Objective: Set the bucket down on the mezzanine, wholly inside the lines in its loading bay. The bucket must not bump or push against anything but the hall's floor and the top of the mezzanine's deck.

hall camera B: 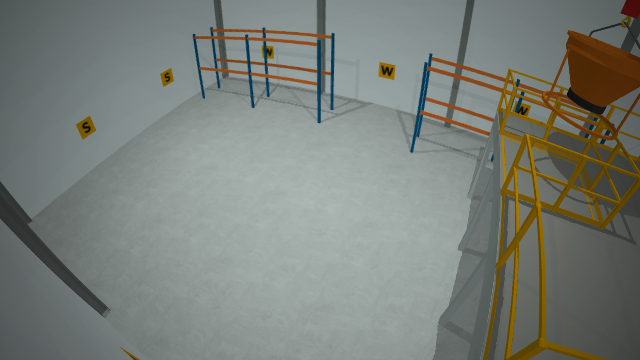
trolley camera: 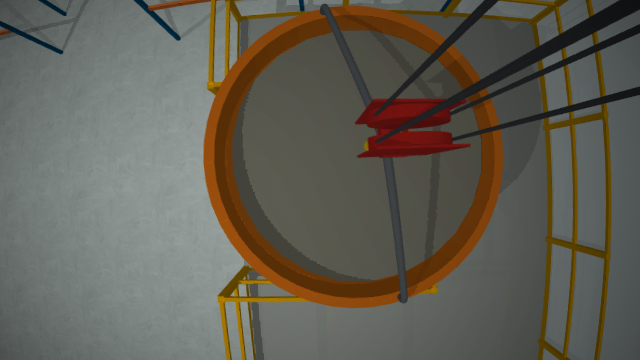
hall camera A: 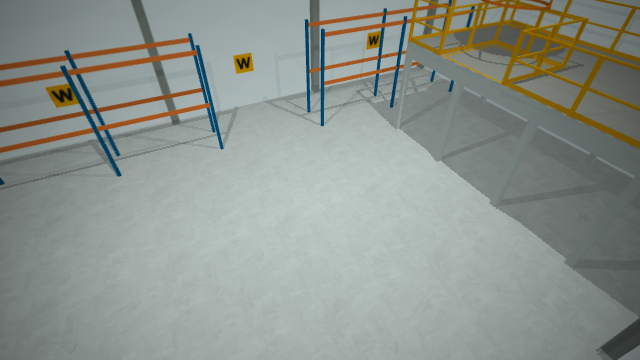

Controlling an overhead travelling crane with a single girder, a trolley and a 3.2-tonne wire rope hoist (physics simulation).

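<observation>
The orange bucket [hall camera B: 600,65] [trolley camera: 219,200] hangs upright above the mezzanine's railed end; part of its base ring shows at the top of hall camera A. My gripper, the yellow hook [hall camera B: 625,22] under the red hook block [hall camera B: 631,7] [trolley camera: 410,112], holds the bucket's grey bail [trolley camera: 393,195]. In the trolley view the block hides most of the hook. The mezzanine deck [hall camera A: 555,91] [hall camera B: 590,280] [trolley camera: 400,335] carries the bucket's shadow [trolley camera: 520,145], apart from the base ring in hall camera B. The bucket hides the deck below it, and I cannot make out the loading bay's lines.
Yellow railings [hall camera A: 587,85] [hall camera B: 541,280] [trolley camera: 575,200] stand around the deck, with a gap at the hall-side edge partly covered by the bucket in the trolley view. A cross railing [hall camera B: 580,215] [trolley camera: 280,299] stands beside the bay. Blue and orange racks [hall camera A: 322,75] [hall camera B: 319,80] stand along the wall.
</observation>
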